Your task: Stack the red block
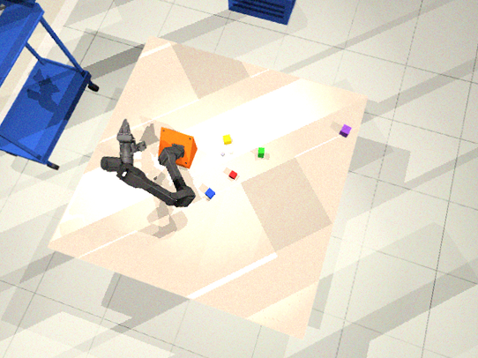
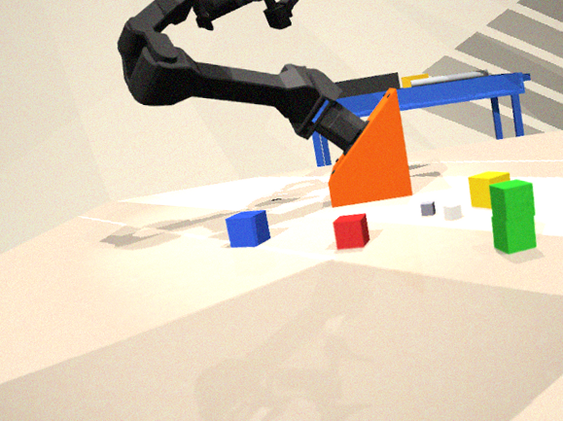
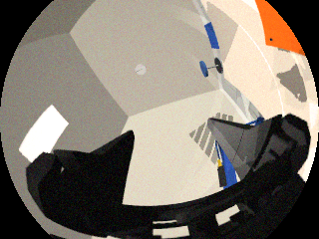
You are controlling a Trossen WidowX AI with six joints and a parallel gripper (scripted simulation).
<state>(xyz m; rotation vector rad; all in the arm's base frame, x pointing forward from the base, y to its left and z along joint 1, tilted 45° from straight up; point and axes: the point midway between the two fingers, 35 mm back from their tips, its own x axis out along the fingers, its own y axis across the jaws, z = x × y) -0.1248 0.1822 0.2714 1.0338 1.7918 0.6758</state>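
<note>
Now: gripper tip 450 mm short of the red block, 10 mm to the left of it and 400 mm above it. Also, from my gripper tip: blue block 360 mm ahead, 130 mm to the right, 390 mm below; purple block 960 mm ahead, 370 mm to the left, 390 mm below; yellow block 370 mm ahead, 170 mm to the left, 390 mm below.
</note>
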